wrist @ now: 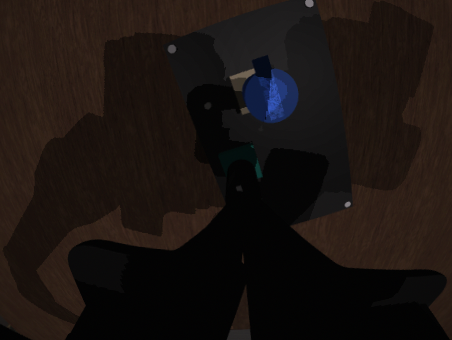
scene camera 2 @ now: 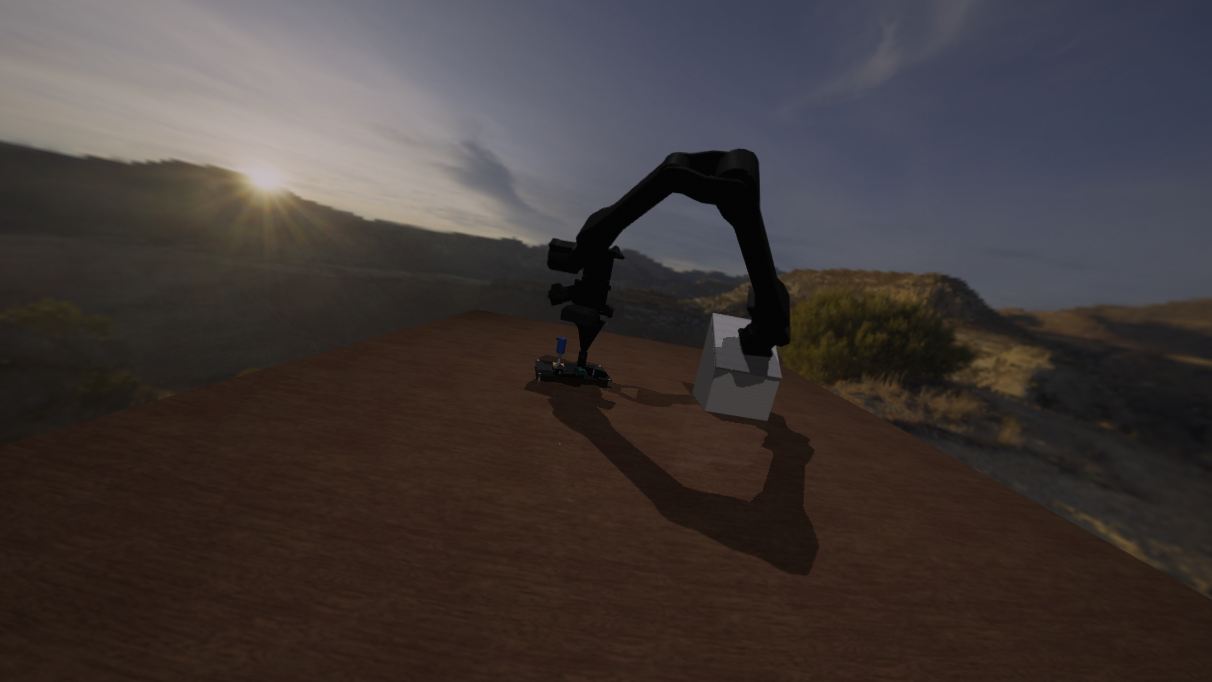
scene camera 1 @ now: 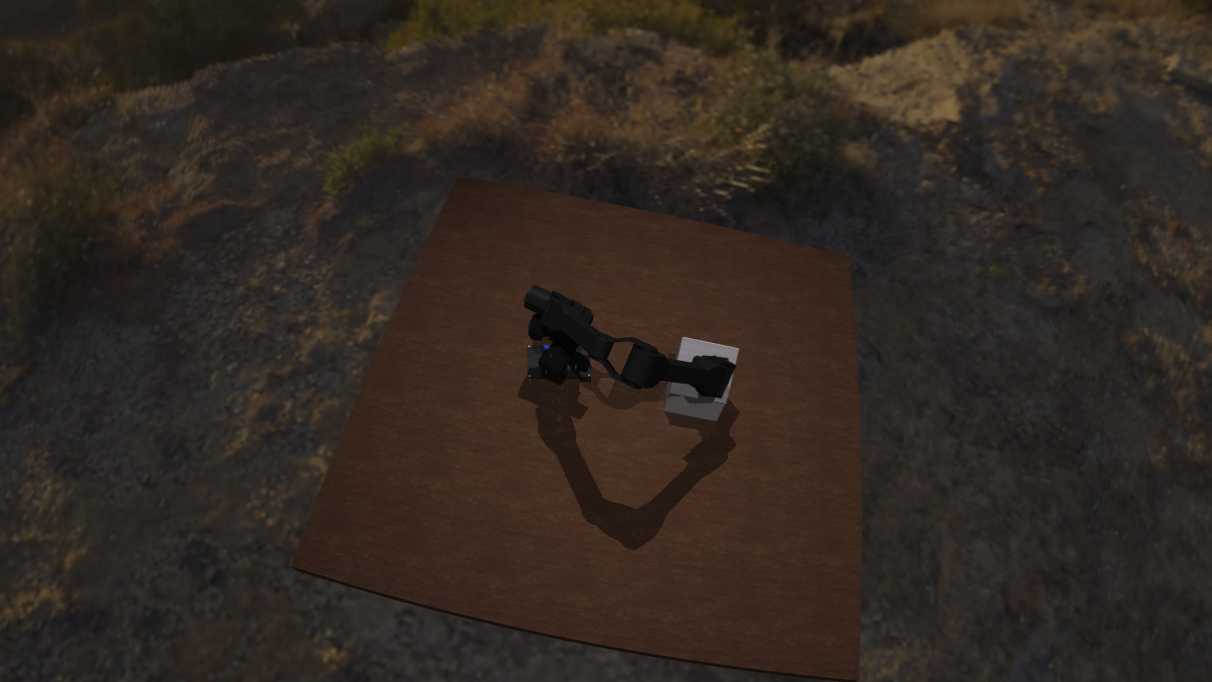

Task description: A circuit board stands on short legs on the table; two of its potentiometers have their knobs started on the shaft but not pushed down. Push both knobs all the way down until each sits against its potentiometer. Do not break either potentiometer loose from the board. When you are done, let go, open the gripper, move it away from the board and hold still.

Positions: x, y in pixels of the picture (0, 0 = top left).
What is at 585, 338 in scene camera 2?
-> The gripper.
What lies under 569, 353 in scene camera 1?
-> The gripper.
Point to a blue knob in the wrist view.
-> At 270, 95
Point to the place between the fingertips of the gripper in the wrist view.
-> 244, 200
